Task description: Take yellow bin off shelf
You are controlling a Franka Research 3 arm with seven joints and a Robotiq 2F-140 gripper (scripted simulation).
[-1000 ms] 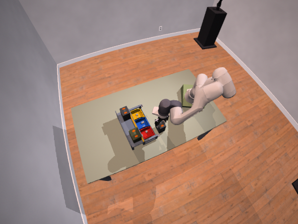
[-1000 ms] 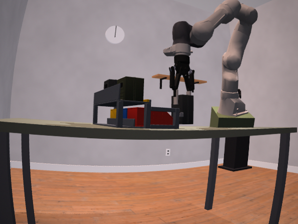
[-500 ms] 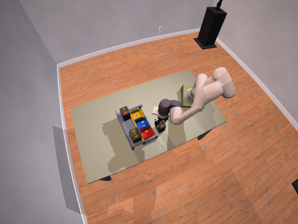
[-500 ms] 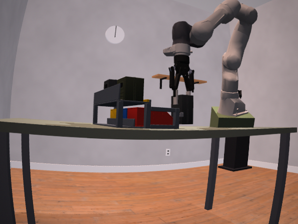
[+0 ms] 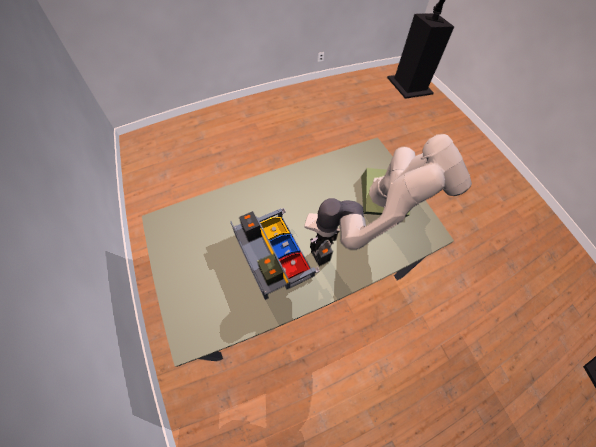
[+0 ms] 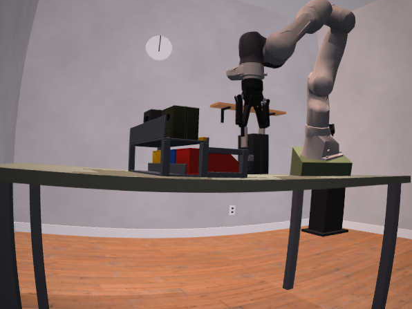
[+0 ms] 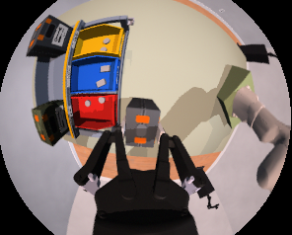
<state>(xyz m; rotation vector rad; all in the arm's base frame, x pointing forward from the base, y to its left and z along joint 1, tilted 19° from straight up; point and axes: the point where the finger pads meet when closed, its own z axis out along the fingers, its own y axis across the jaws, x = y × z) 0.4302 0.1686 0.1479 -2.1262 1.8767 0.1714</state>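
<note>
The black box is 5 cm below my hand. Round my hand: yellow bin 20 cm ahead, 20 cm to the right, 8 cm below; then red bin 17 cm ahead, 2 cm to the left, 8 cm below; then blue bin 18 cm ahead, 9 cm to the right, 8 cm below.
</note>
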